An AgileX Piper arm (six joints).
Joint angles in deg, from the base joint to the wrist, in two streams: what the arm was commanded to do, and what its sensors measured. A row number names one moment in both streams.
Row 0, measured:
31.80 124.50 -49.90 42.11 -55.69 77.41
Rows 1 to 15, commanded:
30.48 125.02 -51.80 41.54 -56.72 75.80
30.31 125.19 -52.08 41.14 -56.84 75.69
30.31 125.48 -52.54 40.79 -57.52 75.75
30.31 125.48 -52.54 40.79 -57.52 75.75
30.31 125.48 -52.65 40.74 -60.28 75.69
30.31 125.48 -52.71 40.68 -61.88 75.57
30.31 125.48 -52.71 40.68 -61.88 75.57
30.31 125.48 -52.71 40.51 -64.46 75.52
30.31 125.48 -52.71 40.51 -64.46 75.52
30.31 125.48 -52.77 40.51 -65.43 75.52
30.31 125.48 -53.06 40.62 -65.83 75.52
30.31 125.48 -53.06 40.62 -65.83 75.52
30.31 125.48 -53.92 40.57 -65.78 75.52
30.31 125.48 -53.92 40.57 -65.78 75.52
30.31 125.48 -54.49 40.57 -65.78 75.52
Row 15, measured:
31.80 125.48 -51.05 42.40 -58.21 76.20
